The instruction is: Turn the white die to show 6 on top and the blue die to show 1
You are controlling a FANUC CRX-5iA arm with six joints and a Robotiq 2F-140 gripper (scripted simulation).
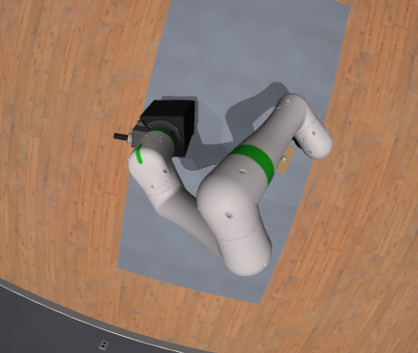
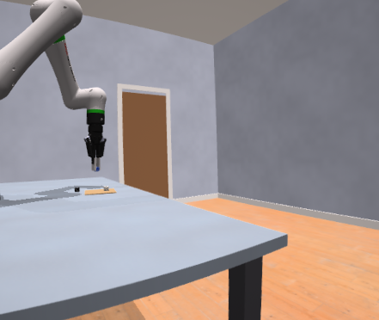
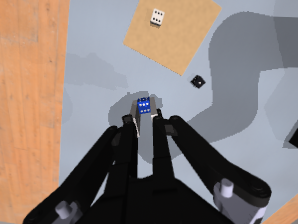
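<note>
The blue die lies 30 mm below my hand. Round my hand: black die 110 mm behind, 50 mm to the right, 120 mm below; tan mat 20 mm behind, 140 mm to the right, 130 mm below; white die 10 mm ahead, 140 mm to the right, 110 mm below.
</note>
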